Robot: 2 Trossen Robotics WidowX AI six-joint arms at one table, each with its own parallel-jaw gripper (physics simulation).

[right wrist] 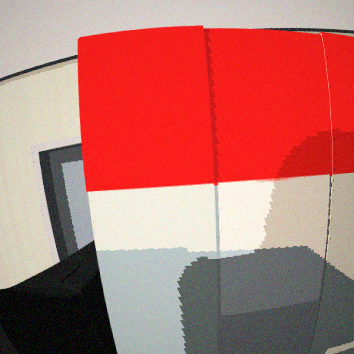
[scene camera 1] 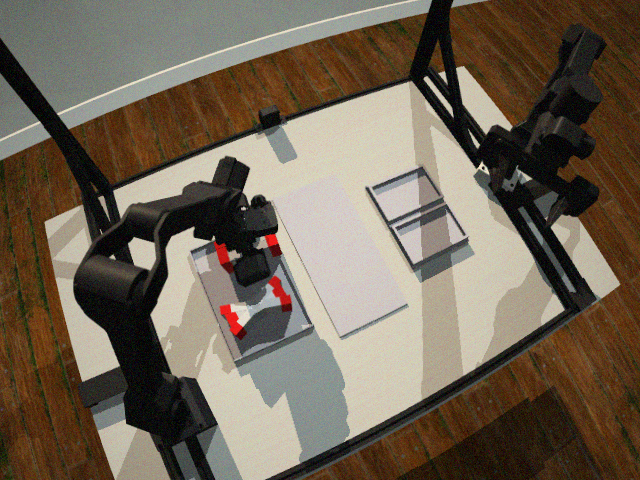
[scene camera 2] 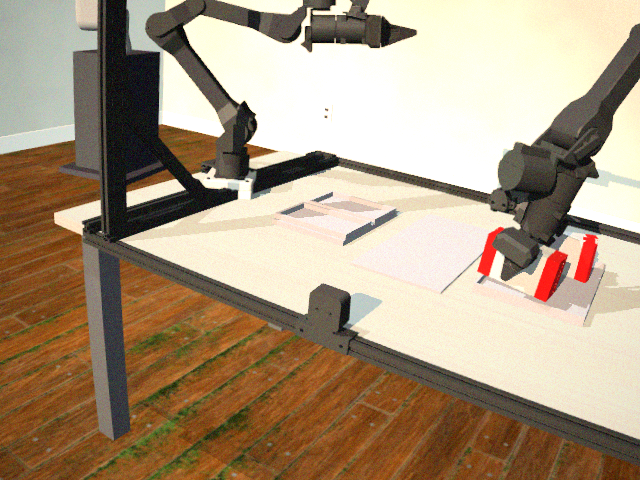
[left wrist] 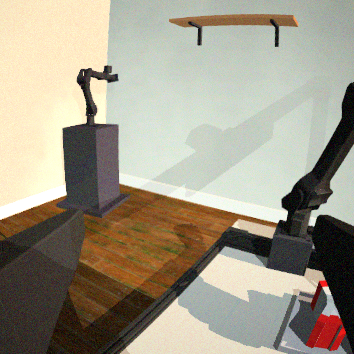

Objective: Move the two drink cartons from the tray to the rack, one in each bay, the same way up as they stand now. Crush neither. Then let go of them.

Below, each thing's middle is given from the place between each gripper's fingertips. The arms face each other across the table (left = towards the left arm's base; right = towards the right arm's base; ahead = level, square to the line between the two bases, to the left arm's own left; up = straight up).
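Picture the mat (scene camera 1: 355, 285) first: my left hand is 370 mm above it, 200 mm past it and 130 mm to the left of it. The tray (scene camera 1: 221, 288) is 360 mm below that same left hand, 240 mm behind it and 330 mm to the right of it.
With the tray, my right gripper is 1 cm above it, 5 cm short of it and 6 cm to the left of it. And the mat, counted from my right hand, is 2 cm below, 9 cm ahead and 14 cm to the left.
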